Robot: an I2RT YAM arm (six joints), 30 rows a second.
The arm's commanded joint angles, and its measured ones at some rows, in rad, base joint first. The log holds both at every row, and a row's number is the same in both.
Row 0, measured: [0.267 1.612 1.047 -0.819 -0.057 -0.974]
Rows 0 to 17, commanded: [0.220 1.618 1.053 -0.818 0.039 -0.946]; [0.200 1.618 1.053 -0.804 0.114 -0.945]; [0.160 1.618 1.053 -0.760 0.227 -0.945]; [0.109 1.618 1.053 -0.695 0.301 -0.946]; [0.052 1.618 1.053 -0.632 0.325 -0.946]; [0.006 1.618 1.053 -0.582 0.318 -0.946]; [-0.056 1.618 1.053 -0.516 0.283 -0.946]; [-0.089 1.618 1.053 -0.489 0.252 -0.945]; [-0.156 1.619 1.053 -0.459 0.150 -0.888]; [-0.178 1.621 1.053 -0.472 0.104 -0.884]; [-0.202 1.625 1.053 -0.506 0.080 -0.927]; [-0.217 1.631 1.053 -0.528 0.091 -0.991]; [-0.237 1.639 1.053 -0.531 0.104 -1.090]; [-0.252 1.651 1.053 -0.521 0.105 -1.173]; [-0.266 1.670 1.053 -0.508 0.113 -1.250]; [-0.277 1.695 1.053 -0.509 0.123 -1.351]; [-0.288 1.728 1.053 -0.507 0.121 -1.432]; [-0.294 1.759 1.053 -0.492 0.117 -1.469]
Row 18, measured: [-0.267 1.673 1.048 -0.508 0.135 -1.213]
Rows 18 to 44, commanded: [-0.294 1.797 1.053 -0.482 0.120 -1.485]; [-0.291 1.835 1.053 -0.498 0.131 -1.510]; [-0.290 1.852 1.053 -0.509 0.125 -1.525]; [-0.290 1.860 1.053 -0.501 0.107 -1.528]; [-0.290 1.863 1.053 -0.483 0.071 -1.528]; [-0.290 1.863 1.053 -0.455 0.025 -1.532]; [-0.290 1.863 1.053 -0.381 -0.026 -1.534]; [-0.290 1.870 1.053 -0.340 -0.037 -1.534]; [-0.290 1.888 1.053 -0.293 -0.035 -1.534]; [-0.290 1.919 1.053 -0.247 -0.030 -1.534]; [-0.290 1.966 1.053 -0.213 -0.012 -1.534]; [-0.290 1.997 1.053 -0.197 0.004 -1.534]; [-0.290 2.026 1.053 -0.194 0.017 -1.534]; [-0.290 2.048 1.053 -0.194 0.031 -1.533]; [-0.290 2.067 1.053 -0.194 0.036 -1.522]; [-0.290 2.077 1.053 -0.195 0.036 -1.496]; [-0.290 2.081 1.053 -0.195 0.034 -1.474]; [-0.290 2.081 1.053 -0.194 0.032 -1.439]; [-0.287 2.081 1.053 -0.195 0.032 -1.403]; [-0.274 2.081 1.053 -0.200 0.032 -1.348]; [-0.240 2.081 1.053 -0.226 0.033 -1.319]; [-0.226 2.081 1.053 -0.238 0.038 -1.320]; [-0.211 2.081 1.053 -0.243 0.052 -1.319]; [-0.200 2.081 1.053 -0.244 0.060 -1.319]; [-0.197 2.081 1.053 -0.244 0.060 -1.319]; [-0.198 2.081 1.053 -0.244 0.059 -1.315]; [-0.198 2.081 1.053 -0.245 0.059 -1.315]
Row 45, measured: [-0.225 1.986 1.119 -0.183 0.131 -1.350]
